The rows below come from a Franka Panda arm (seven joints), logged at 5 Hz.
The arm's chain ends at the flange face. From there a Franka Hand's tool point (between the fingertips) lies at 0.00 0.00 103.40 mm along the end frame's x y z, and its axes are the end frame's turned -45 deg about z.
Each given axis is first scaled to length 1.
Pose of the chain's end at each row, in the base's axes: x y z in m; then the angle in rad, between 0 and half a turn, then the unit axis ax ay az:
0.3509 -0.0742 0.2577 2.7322 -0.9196 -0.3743 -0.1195
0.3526 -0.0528 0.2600 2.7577 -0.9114 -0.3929 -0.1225
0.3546 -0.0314 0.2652 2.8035 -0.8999 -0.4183 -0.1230
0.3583 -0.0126 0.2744 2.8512 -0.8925 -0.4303 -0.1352
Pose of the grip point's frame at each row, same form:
0.3573 -0.0275 0.1657 2.8546 -0.6988 -0.6902 -0.1878
0.3596 -0.0079 0.1671 2.8804 -0.6848 -0.7047 -0.1857
0.3625 0.0098 0.1707 2.9231 -0.6657 -0.7248 -0.1775
0.3700 0.0256 0.1790 2.9764 -0.6552 -0.7338 -0.1796

